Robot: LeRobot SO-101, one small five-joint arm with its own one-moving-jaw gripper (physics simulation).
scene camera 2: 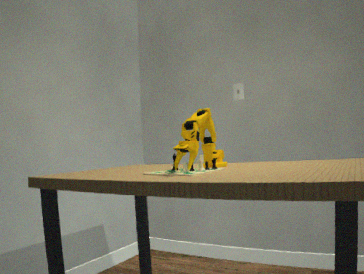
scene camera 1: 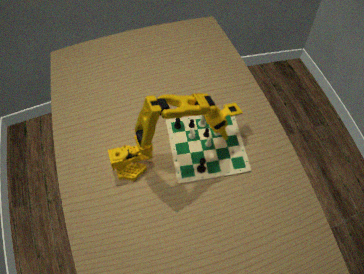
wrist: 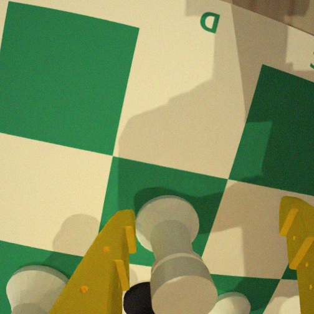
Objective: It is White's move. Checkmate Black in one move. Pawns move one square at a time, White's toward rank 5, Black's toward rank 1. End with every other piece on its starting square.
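Frame: origin at the arm's base, x back, y left, z down, level; centimetres.
Seen in the pictures: hand, its tool point: (scene camera 2: 188,168) (scene camera 1: 218,127); arm's base, origin of its link: (scene camera 1: 135,162).
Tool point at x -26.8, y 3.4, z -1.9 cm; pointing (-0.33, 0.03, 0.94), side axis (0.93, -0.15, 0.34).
Offsets run from my tool point to a thing's top centre. Level surfaces: height alone.
My gripper (scene camera 1: 224,138) (scene camera 2: 184,167) (wrist: 207,206) is open and low over the chessboard @[dx +4.8, dy -4.1, dz +1.3 cm] (scene camera 1: 226,165) (scene camera 2: 152,173) (wrist: 60,75). In the wrist view, a tall white piece (wrist: 171,237) stands upright on a green square, one square in from the edge letter D. It shows in the gap close beside the left jaw; the right jaw is well apart from it. A white piece (wrist: 35,291) is left of the left jaw, a black piece (wrist: 137,300) is behind the tall one, and a white piece (wrist: 233,304) is at the bottom. Their types are unclear.
In scene camera 1, black pieces @[dx +11.4, dy +4.7, dz -2.0 cm] (scene camera 1: 177,124) @[dx +4.1, dy -0.8, dz -1.9 cm] (scene camera 1: 206,133) @[dx +9.4, dy -11.2, dz -5.1 cm] (scene camera 1: 201,165) and white pieces @[dx +8.4, dy +0.0, dz -2.7 cm] (scene camera 1: 192,134) @[dx +4.7, dy -4.2, dz -1.9 cm] (scene camera 1: 209,142) stand on the board. The arm reaches over the board's far side, partly hiding pieces. The board lies on the wooden table @[dz +1.9 cm] (scene camera 1: 110,225) (scene camera 2: 275,175).
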